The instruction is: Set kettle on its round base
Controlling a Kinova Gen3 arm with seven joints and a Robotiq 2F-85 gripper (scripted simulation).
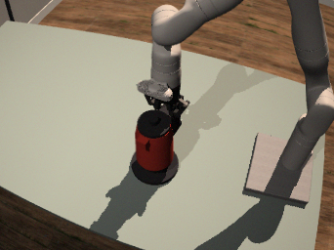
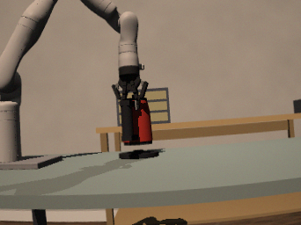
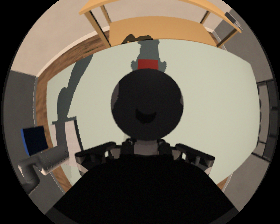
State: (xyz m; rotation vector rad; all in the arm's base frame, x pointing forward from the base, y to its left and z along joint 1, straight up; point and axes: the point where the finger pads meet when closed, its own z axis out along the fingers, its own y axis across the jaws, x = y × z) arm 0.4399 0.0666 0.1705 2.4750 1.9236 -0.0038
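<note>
Now: hand 50 mm above the red kettle, 30 mm to the right of it and 10 mm short of it. Also, from my hand: round dark base 180 mm below, 60 mm to the left, 20 mm ahead.
</note>
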